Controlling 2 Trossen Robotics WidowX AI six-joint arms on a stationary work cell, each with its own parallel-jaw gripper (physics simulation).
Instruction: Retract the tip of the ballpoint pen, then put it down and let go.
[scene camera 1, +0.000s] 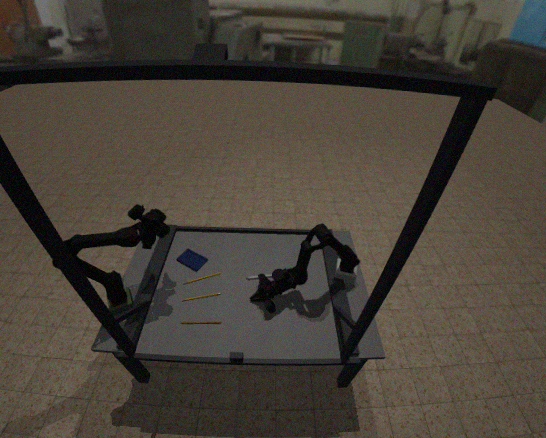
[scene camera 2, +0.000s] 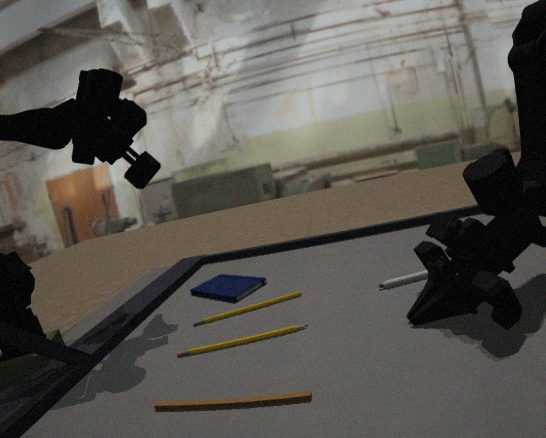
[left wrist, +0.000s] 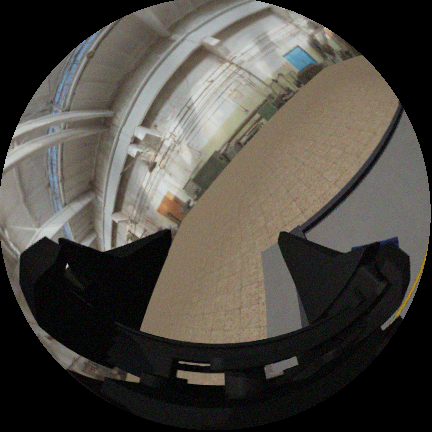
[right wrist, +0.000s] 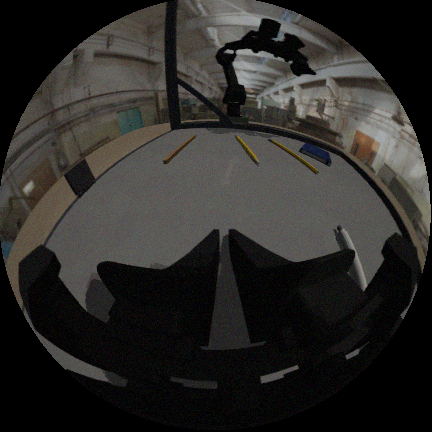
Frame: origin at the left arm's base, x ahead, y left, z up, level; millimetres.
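Seen in the pictures: left gripper, between the fingertips: (scene camera 2: 128, 152) (left wrist: 226, 236) (right wrist: 311, 66); right gripper, between the fingertips: (scene camera 1: 250, 299) (scene camera 2: 410, 321) (right wrist: 223, 234); left arm's base, origin of its link: (scene camera 1: 119, 298) (right wrist: 232, 115); right arm's base, origin of its link: (scene camera 1: 346, 267).
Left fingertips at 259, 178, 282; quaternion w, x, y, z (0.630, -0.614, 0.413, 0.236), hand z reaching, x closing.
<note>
Pixels of each thing's top centre, then the offset from my left fingertips to it, as dx, dy, dz. Level surfaces: height alone.
- white ballpoint pen, centre of its top: (scene camera 2: 421, 270) (scene camera 1: 261, 275) +385, -349, -309
- blue notebook, centre of its top: (scene camera 2: 226, 284) (right wrist: 316, 150) (scene camera 1: 192, 258) +121, -81, -310
- orange-brown stick, centre of its top: (scene camera 2: 227, 400) (right wrist: 182, 143) (scene camera 1: 201, 322) +36, -440, -315
- table, height of its surface: dz -323
The white ballpoint pen (scene camera 1: 257, 277) (scene camera 2: 406, 280) (right wrist: 350, 250) lies on the table, its dark end pointing left in the scene views. The rest is hidden behind my right gripper, and whether its writing tip is out cannot be seen. My right gripper (scene camera 1: 253, 299) (scene camera 2: 411, 320) (right wrist: 223, 234) is low over the table with its fingers almost together and a narrow gap between them. No object shows in that gap. The pen is outside the fingers, beside the right-hand one in the right wrist view. My left gripper (left wrist: 226, 236) is wide open and empty, raised beyond the table's left side.
A blue notebook (scene camera 1: 192, 260) (scene camera 2: 228, 287) (right wrist: 315, 153), two yellow pencils (scene camera 1: 202, 278) (scene camera 2: 242, 341) and an orange-brown stick (scene camera 1: 201, 323) (scene camera 2: 233, 402) (right wrist: 180, 149) lie left of the pen in the scene views. A dark frame (scene camera 1: 425, 200) stands around the table (scene camera 1: 280, 340).
</note>
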